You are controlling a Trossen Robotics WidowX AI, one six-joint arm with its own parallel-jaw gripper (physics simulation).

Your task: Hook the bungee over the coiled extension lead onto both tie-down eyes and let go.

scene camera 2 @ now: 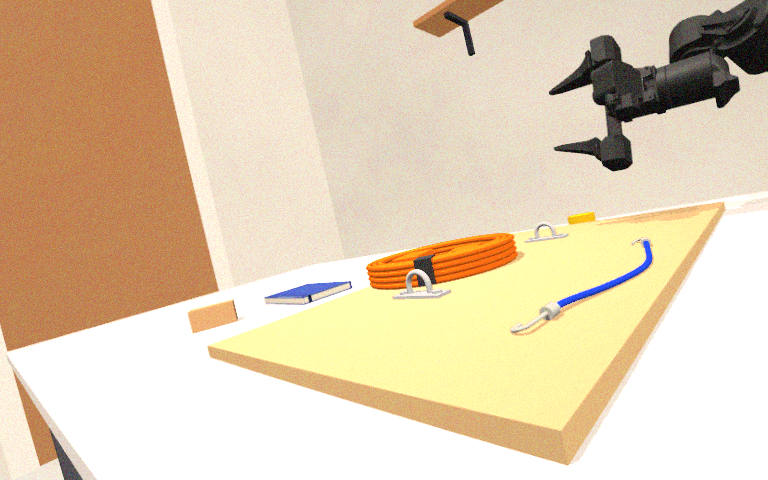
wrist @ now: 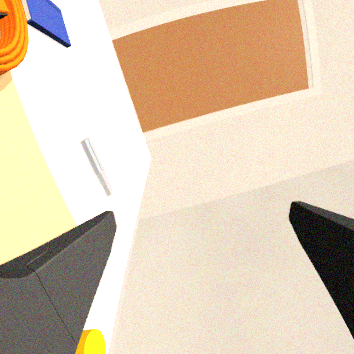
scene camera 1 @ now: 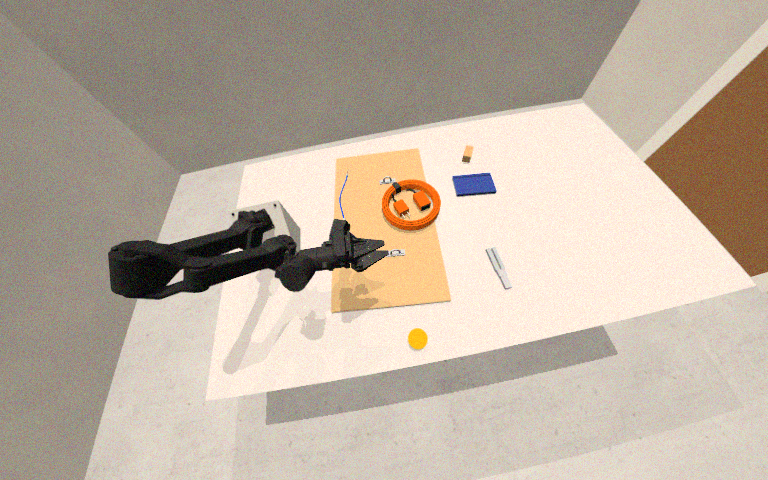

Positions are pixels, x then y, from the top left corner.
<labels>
gripper: open, holds nothing
an orange coiled extension lead [scene camera 2: 452, 260]: on a tan board [scene camera 2: 452, 363]
a small tan block [scene camera 2: 222, 313]: on the table
</labels>
